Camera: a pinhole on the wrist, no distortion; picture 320 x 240 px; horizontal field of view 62.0 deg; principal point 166.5 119.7 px. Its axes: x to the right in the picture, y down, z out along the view. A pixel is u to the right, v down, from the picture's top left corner.
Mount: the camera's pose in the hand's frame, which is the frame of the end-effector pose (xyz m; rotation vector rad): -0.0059 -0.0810 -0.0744 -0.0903 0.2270 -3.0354
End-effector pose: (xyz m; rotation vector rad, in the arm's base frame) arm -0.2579 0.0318 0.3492 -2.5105 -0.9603 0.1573
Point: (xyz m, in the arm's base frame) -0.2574 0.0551 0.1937
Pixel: outside the picture
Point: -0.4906 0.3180 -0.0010
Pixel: 184 124
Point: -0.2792 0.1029 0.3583
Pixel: 74 42
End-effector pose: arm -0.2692 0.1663 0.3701 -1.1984 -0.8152 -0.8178
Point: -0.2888 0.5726 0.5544
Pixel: 117 59
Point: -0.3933 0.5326 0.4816
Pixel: 178 89
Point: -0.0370 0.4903 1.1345
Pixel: outside the picture
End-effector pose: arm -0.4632 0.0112 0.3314 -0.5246 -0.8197 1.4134
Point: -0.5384 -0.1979 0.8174
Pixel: 251 214
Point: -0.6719 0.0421 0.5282
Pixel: 113 29
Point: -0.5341 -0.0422 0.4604
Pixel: 203 46
